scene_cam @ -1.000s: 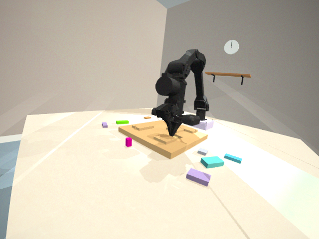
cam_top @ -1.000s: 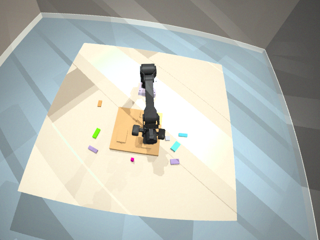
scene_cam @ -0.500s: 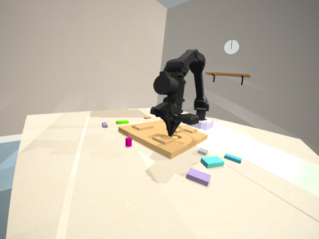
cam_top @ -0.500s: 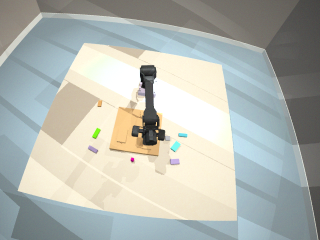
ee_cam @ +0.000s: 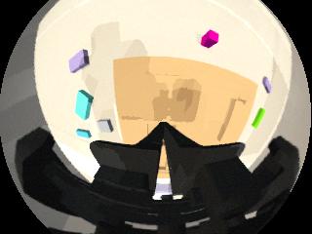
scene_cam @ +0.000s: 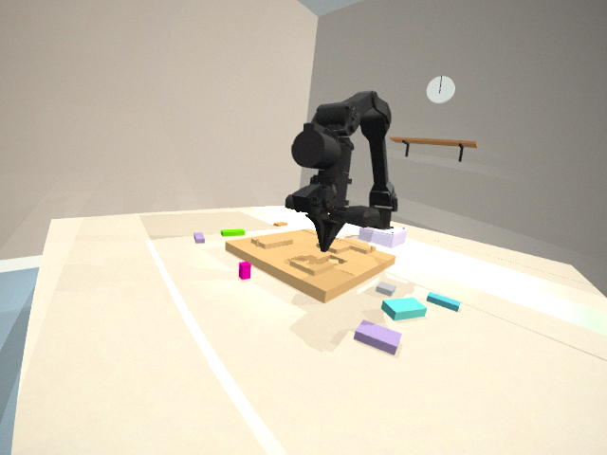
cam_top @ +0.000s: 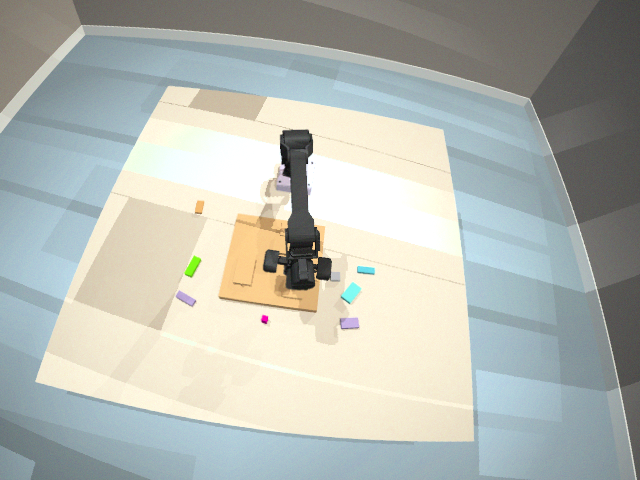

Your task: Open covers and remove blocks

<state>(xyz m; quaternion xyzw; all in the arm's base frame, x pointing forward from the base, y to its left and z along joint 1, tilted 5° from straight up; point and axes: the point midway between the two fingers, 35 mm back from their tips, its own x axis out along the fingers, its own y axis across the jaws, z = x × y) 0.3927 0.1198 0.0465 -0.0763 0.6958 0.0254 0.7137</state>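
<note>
My gripper tip is now 60 mm past the tan puzzle board, 90 mm to the left of it and 30 mm above it. Also, from my gripper tip: cyan block 10 mm behind, 180 mm to the left, 40 mm below; grey cube 50 mm behind, 120 mm to the left, 40 mm below; magenta block 140 mm ahead, 50 mm to the right, 30 mm below.
</note>
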